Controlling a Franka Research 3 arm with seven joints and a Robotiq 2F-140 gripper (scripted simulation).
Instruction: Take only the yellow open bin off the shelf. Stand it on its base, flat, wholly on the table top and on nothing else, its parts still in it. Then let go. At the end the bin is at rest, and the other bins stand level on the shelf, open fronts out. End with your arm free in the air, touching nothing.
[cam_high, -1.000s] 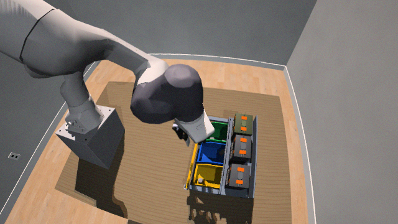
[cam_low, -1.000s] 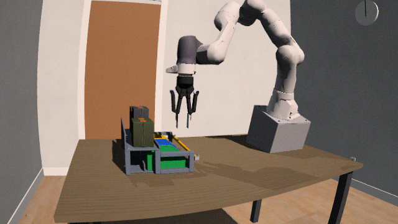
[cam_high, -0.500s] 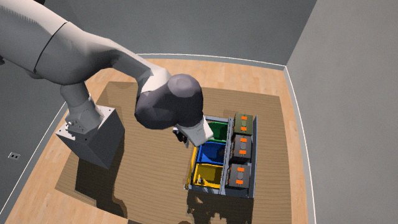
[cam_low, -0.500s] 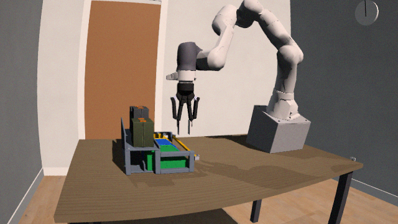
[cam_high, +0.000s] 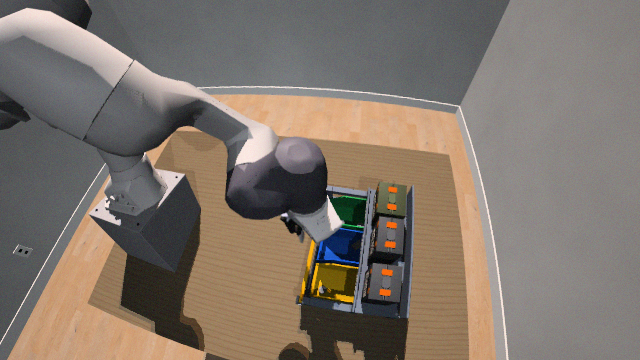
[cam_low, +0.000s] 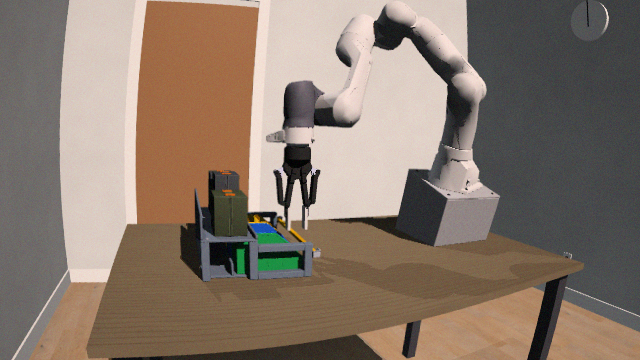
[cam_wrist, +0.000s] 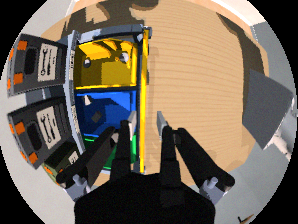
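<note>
Now: hand 1 cm short of the yellow rail and 4 cm above it. Round my hand: yellow open bin (8 cm ahead, 13 cm to the right, 6 cm below); then blue bin (11 cm ahead, 2 cm to the right, 6 cm below); then green bin (13 cm ahead, 8 cm to the left, 6 cm below).
</note>
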